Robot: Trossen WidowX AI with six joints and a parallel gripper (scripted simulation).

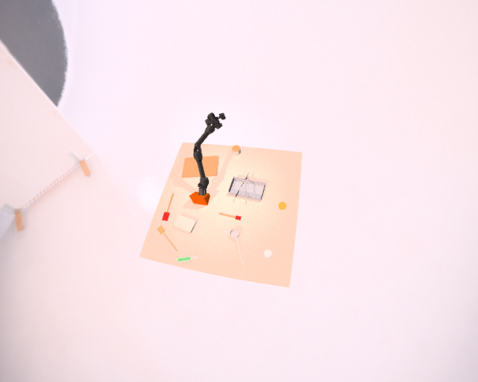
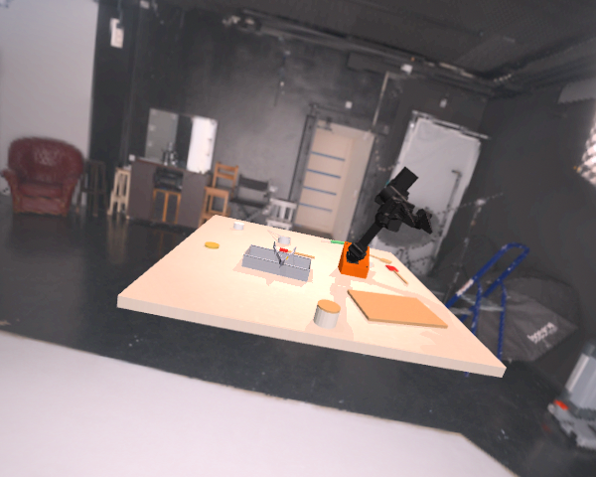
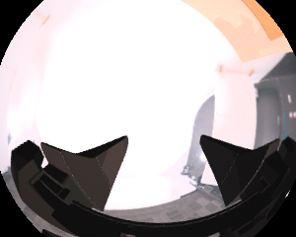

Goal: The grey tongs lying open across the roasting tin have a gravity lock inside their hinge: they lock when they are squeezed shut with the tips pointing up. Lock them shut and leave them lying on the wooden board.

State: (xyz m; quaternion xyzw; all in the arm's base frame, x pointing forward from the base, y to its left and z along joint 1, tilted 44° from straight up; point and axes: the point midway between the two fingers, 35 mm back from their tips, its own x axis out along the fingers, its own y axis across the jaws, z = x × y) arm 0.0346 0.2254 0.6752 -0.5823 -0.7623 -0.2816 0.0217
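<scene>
Now: gripper tip 35 cm short of the grey roasting tin, 54 cm to the left of it and 37 cm above it. Round my gripper tip: orange disc 68 cm ahead, 66 cm to the right, 39 cm below; then pale plate 15 cm behind, 93 cm to the right, 39 cm below; then wooden board 16 cm behind, 31 cm to the right, 39 cm below.
</scene>
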